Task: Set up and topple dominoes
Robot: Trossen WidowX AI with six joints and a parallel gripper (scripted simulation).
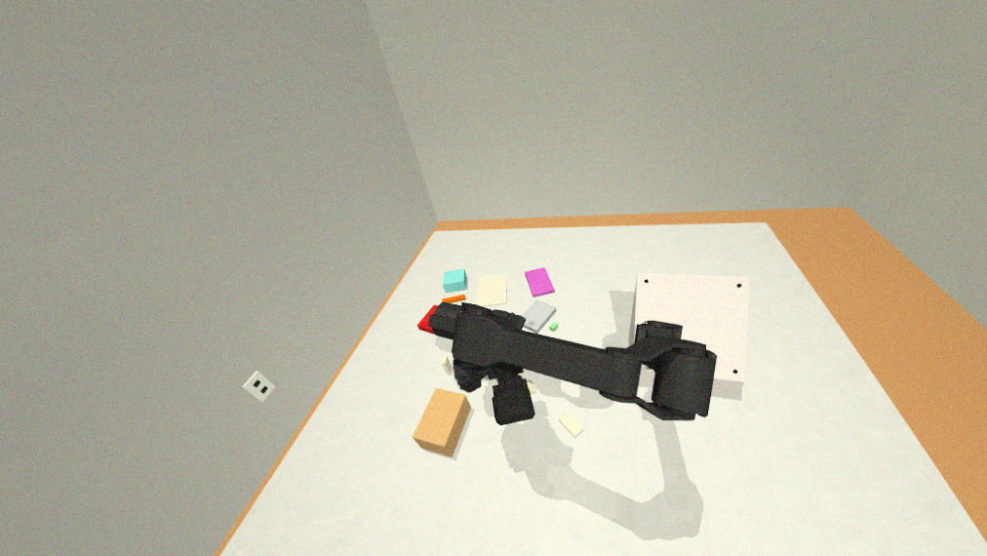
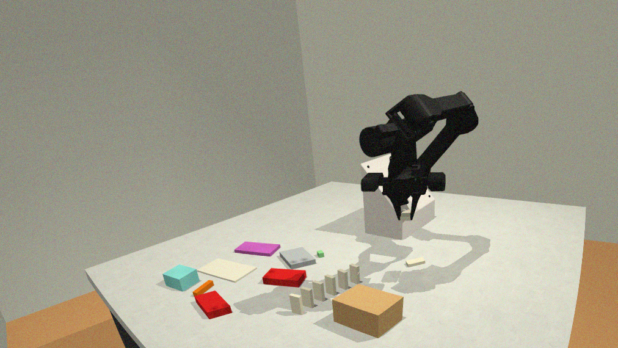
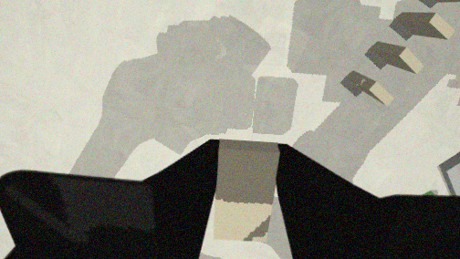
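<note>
Right now the tan box is 180 mm ahead of my gripper tip, 50 mm to the left of it and 130 mm below it. The rest, counted from my gripper tip: cream sheet (250 mm ahead, 420 mm to the right, 160 mm below); then grey slab (70 mm ahead, 340 mm to the right, 160 mm below); then small green cube (10 mm ahead, 310 mm to the right, 160 mm below).
</note>
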